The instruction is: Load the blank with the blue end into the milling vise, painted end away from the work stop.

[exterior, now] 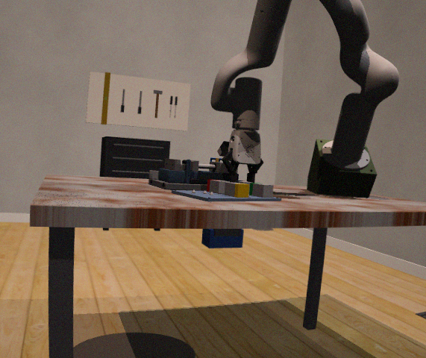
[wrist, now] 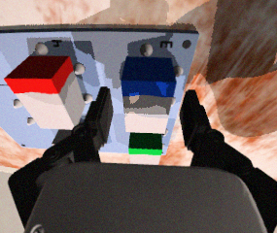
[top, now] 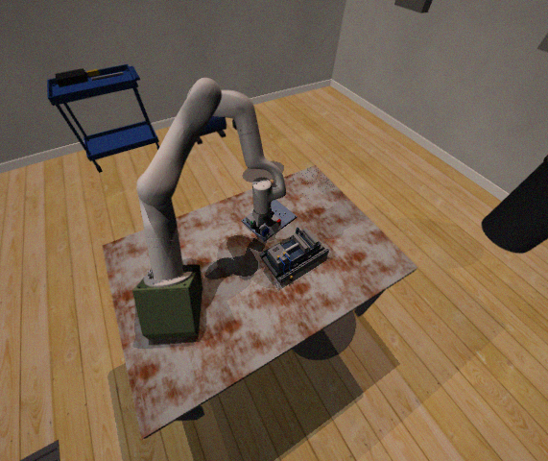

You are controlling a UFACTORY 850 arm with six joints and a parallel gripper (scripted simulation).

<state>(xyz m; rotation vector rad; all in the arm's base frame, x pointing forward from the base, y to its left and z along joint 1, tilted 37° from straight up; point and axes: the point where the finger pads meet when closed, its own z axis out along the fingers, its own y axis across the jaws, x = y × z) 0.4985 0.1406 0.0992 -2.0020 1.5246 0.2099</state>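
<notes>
Now: the blue-ended blank 20 mm below my hand. The rest, counted from my hand: green-ended blank (30 mm behind, 80 mm to the left, 20 mm below); then red-ended blank (80 mm ahead, 30 mm to the left, 20 mm below); then light blue infeed plate (70 mm ahead, 70 mm to the left, 40 mm below).
</notes>
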